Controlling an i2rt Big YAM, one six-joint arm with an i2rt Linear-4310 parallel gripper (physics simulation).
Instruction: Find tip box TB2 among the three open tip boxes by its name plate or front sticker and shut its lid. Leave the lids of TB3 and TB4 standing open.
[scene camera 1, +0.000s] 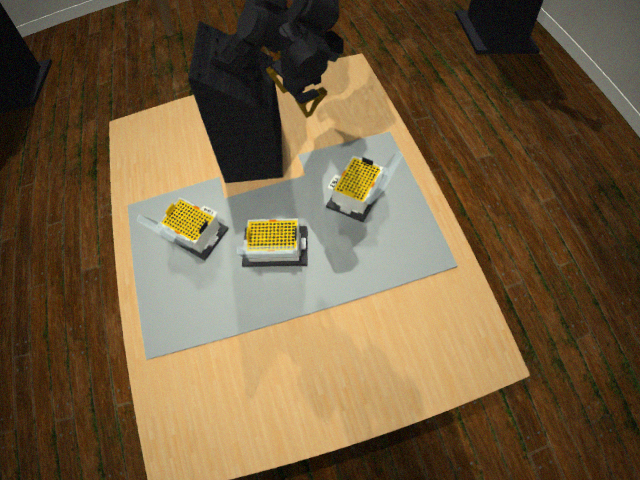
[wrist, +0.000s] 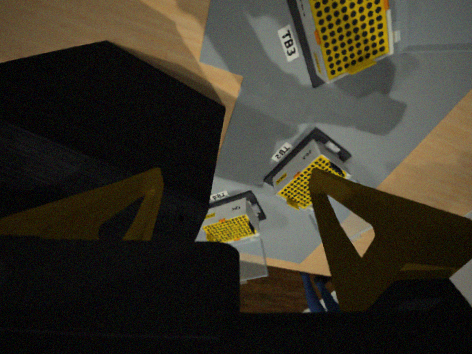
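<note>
You'd see my gripper at (scene camera 1: 296, 104), and again at (wrist: 236, 176). There's a clear lid (wrist: 253, 264), and another clear lid (wrist: 352, 224). And there's a grey mat, which is at (scene camera 1: 184, 301) and also at (wrist: 379, 115).
</note>
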